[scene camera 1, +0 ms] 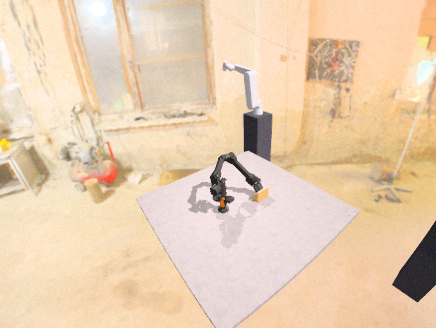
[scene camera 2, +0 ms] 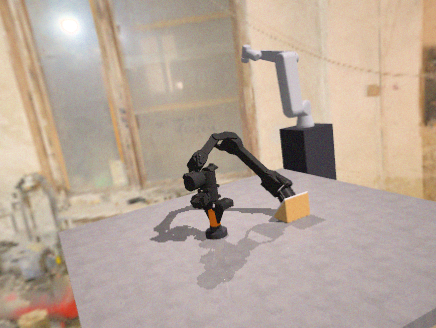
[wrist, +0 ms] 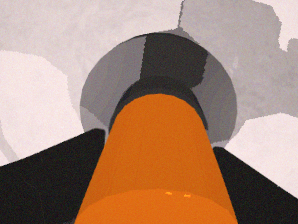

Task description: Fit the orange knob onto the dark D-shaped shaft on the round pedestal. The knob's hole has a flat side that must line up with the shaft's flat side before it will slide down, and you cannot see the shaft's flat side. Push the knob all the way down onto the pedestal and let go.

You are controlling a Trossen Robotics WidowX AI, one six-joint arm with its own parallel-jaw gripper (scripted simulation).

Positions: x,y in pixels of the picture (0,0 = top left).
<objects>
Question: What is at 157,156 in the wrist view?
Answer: An orange knob.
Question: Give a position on a pedestal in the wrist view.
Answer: At 155,63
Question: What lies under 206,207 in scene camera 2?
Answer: My gripper.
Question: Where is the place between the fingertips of my gripper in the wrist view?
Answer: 158,148
</objects>
